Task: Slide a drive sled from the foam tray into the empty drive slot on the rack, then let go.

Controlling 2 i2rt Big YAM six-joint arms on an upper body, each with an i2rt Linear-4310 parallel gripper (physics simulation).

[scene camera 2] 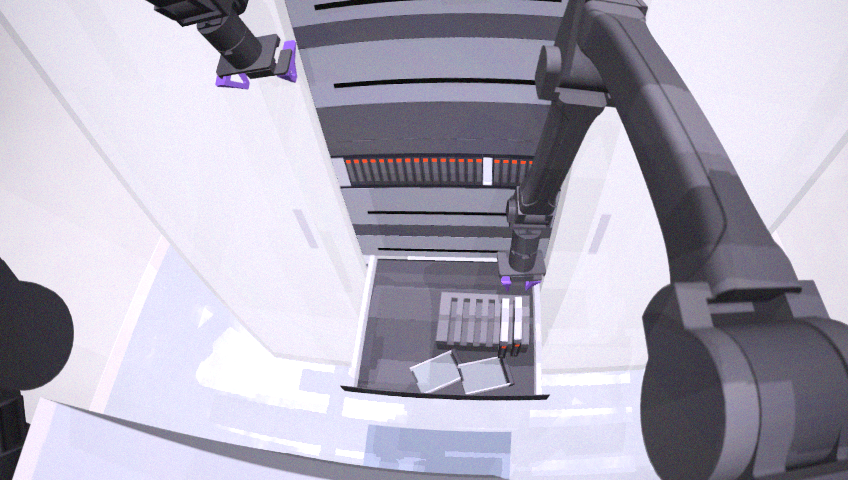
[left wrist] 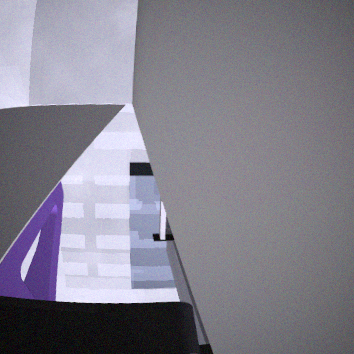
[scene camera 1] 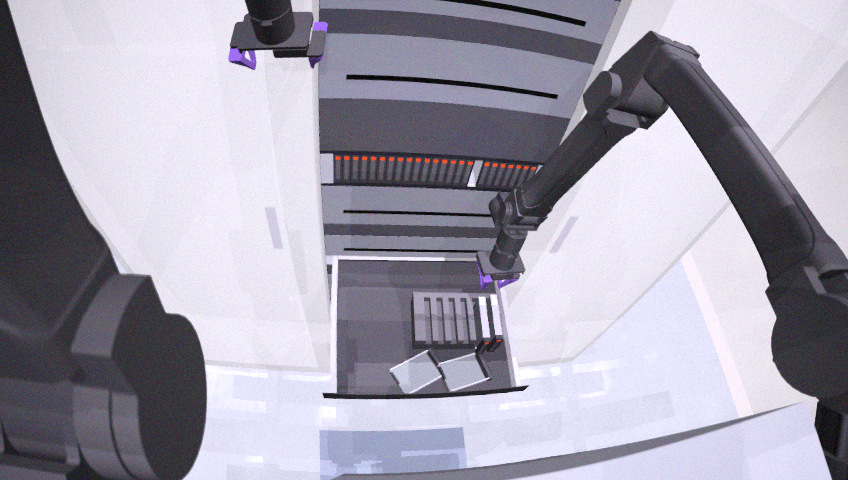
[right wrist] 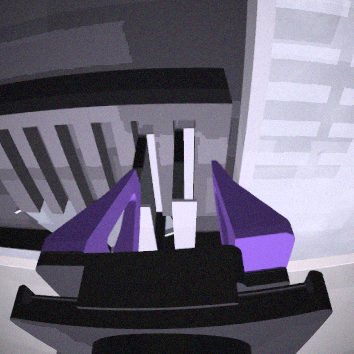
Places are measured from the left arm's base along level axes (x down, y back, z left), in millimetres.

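Pixels of known places: left gripper, fingertip midpoint: (scene camera 2: 271,82) (scene camera 1: 283,65); right gripper, fingertip midpoint: (scene camera 2: 516,289) (scene camera 1: 489,287) (right wrist: 173,172).
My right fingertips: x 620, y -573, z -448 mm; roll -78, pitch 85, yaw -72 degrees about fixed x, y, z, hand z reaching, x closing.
Behind a point stands the place of what it marks.
The grey foam tray (scene camera 1: 418,321) {z -278, x 671, y -510 mm} (scene camera 2: 443,321) {z -281, x 671, y -511 mm} (right wrist: 107,111) {z -401, x 672, y -582 mm} holds two upright drive sleds in its rightmost slots, the left sled (scene camera 1: 483,318) {z -419, x 617, y -488 mm} (scene camera 2: 505,318) {z -423, x 617, y -495 mm} (right wrist: 148,230) {z -427, x 617, y -517 mm} and the right sled (scene camera 1: 495,315) {z -449, x 617, y -495 mm} (scene camera 2: 517,318) {z -450, x 617, y -496 mm} (right wrist: 184,225) {z -453, x 617, y -523 mm}, with orange tabs toward the drawer front. The empty drive slot (scene camera 1: 474,173) (scene camera 2: 487,171) is a pale gap in the row of orange-tabbed drives. My right gripper (scene camera 1: 496,285) {z -449, x 620, y -573 mm} (scene camera 2: 518,285) {z -449, x 620, y -573 mm} (right wrist: 173,172) {z -449, x 620, y -573 mm} is partly open above the tray's back end, its fingers either side of the sleds in the wrist view, gripping neither. My left gripper (scene camera 1: 282,64) {z 0, x 108, y -669 mm} (scene camera 2: 264,84) {z 0, x 108, y -669 mm} is open and empty, high at the upper left.
The open drawer (scene camera 1: 334,333) {z -80, x 695, y -487 mm} (scene camera 2: 363,333) {z -84, x 711, y -485 mm} holds the tray and two flat, pale-framed carriers (scene camera 1: 416,372) {z -271, x 719, y -397 mm} (scene camera 1: 464,372) {z -384, x 708, y -388 mm} near its front edge. The rack's panels (scene camera 1: 440,53) {z -253, x 95, y -703 mm} (scene camera 2: 440,59) {z -294, x 109, y -703 mm} rise behind it. Pale cabinet doors (scene camera 1: 178,178) {z 270, x 381, y -684 mm} (scene camera 2: 208,178) {z 275, x 355, y -684 mm} flank the rack.
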